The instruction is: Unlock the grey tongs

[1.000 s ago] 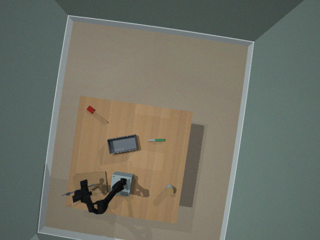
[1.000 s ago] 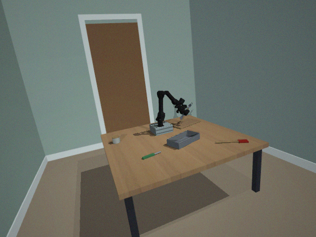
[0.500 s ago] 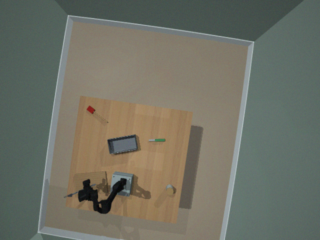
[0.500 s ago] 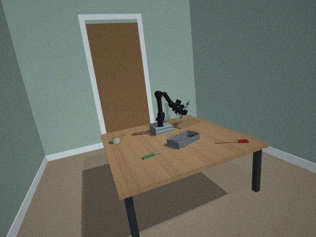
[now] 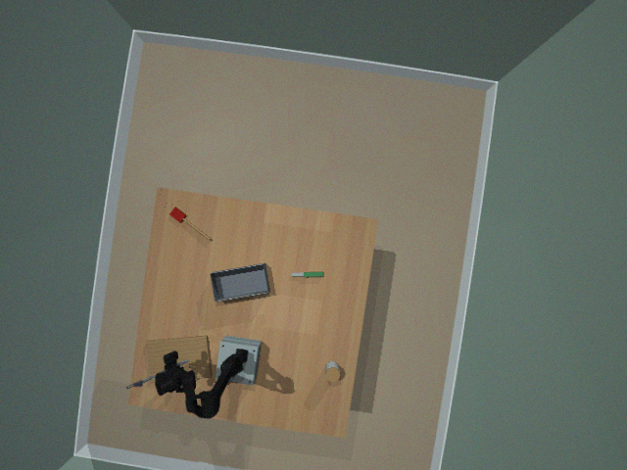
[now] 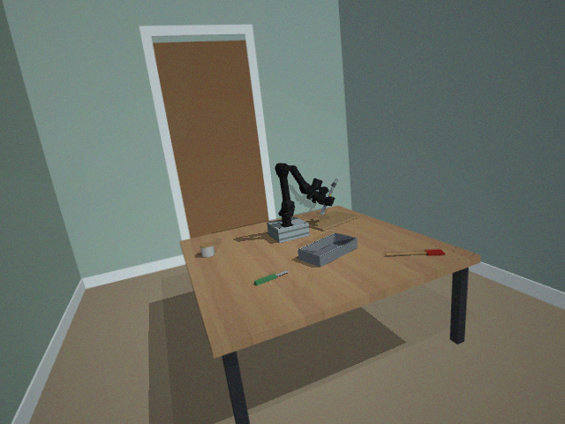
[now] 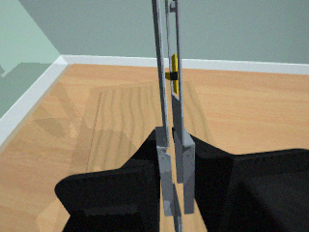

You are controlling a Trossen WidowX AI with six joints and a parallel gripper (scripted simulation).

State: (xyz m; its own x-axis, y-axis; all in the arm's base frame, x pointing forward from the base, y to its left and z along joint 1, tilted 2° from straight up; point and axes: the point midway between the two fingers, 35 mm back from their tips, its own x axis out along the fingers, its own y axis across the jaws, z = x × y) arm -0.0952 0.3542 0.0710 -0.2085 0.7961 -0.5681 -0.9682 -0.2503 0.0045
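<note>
Right now the wooden board is 20 mm behind my gripper tip and 120 mm below it. From my gripper tip the other things lie so: grey roasting tin 490 mm ahead, 310 mm to the right, 100 mm below; yellow lock piece 70 mm above; red spatula 780 mm ahead, 60 mm to the left, 120 mm below.
</note>
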